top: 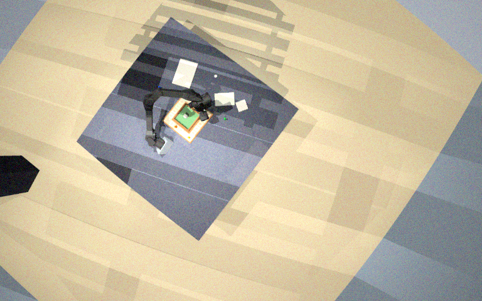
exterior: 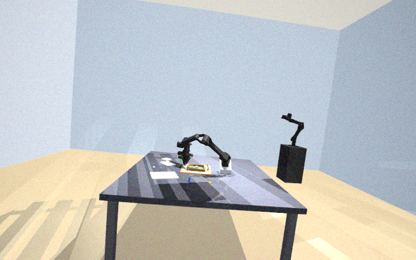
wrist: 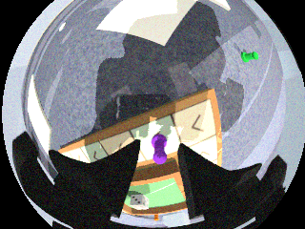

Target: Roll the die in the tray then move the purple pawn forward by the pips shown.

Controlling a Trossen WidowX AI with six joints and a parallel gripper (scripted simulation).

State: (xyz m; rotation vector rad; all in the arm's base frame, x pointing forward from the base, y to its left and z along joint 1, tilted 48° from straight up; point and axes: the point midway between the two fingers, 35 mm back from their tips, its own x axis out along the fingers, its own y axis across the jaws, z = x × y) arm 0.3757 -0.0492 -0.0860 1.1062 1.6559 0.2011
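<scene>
The white die is 11 cm behind my gripper tip and 9 cm to the left of it. From my gripper tip the other things lie so: purple pawn right at my gripper tip; yellow pawn 23 cm behind, 2 cm to the right; green pawn 17 cm to the right, 4 cm ahead, 1 cm below.
</scene>
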